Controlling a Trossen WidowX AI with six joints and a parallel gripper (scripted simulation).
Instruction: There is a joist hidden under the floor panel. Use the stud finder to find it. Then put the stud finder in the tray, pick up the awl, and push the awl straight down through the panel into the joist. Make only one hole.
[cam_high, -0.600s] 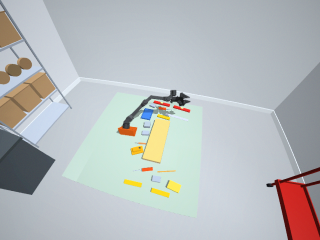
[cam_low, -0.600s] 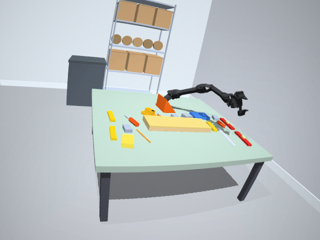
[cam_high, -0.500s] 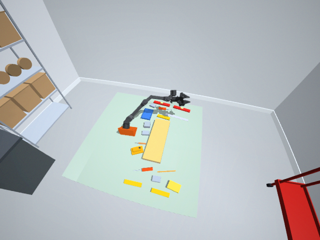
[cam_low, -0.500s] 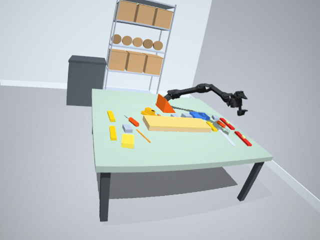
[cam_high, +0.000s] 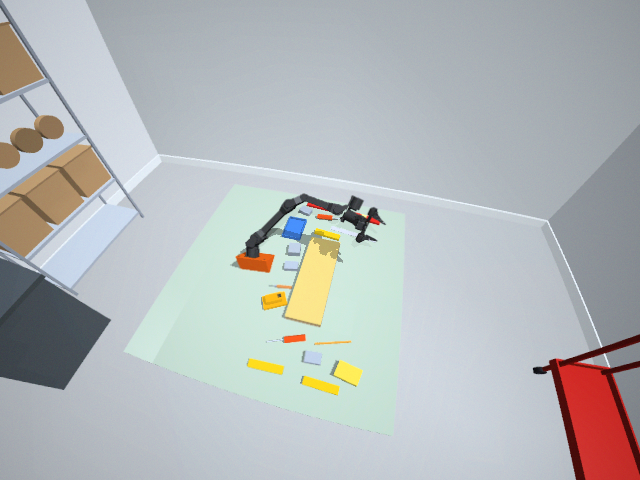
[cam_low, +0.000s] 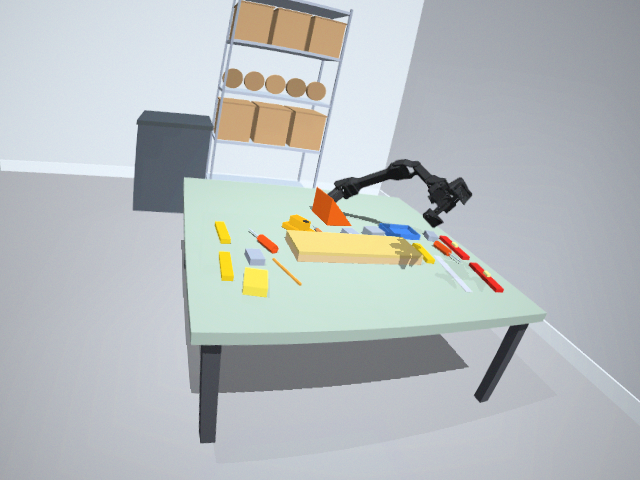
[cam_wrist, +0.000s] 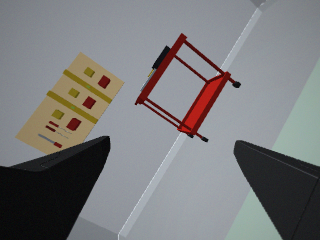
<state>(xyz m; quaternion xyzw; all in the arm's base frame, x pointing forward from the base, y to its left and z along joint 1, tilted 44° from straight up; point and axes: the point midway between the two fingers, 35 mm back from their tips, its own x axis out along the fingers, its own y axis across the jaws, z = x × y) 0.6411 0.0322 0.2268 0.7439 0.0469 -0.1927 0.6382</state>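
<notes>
Now: the stud finder 45 cm behind my gripper tip, 35 cm to the right of it and 25 cm below it. From my gripper tip the other things lie so: thin orange stick (12 cm behind, 48 cm to the right, 30 cm below); then white ruler (14 cm behind, 21 cm to the left, 30 cm below); then square light (43 cm behind, 34 cm to the right, 24 cm below).
</notes>
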